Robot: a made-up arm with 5 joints.
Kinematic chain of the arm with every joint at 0, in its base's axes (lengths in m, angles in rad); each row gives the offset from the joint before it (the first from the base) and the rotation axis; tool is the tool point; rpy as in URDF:
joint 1: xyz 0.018 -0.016 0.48 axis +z
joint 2: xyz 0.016 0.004 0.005 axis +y
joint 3: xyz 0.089 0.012 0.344 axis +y
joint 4: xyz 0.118 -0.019 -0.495 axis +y
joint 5: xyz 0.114 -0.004 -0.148 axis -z
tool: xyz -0.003 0.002 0.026 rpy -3.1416 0 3.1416
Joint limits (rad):
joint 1: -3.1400..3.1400
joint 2: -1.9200..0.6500
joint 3: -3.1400..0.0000
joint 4: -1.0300..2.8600
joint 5: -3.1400..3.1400
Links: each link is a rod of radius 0.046 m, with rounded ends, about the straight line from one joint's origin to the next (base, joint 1, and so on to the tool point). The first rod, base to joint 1, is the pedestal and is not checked.
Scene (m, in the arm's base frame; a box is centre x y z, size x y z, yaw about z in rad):
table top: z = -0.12
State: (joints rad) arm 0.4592 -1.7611 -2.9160 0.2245 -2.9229
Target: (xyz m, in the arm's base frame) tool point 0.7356 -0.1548 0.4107
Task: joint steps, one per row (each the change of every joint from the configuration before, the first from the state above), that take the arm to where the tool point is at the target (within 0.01 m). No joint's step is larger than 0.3 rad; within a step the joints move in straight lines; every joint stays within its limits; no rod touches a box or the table.
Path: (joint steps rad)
1: -0.0910 0.2835 0.2758 0.0667 0.0008
2: -0.0910 0.2834 0.2759 0.0667 0.0008
3: -0.0910 0.2835 0.2758 0.0667 0.0009
4: -0.0911 0.2834 0.2758 0.0667 0.0008
5: -0.0910 0.2835 0.2759 0.0667 0.0008
6: -0.0910 0.2834 0.2758 0.0667 0.0008
7: -0.0910 0.2835 0.2758 0.0667 0.0008

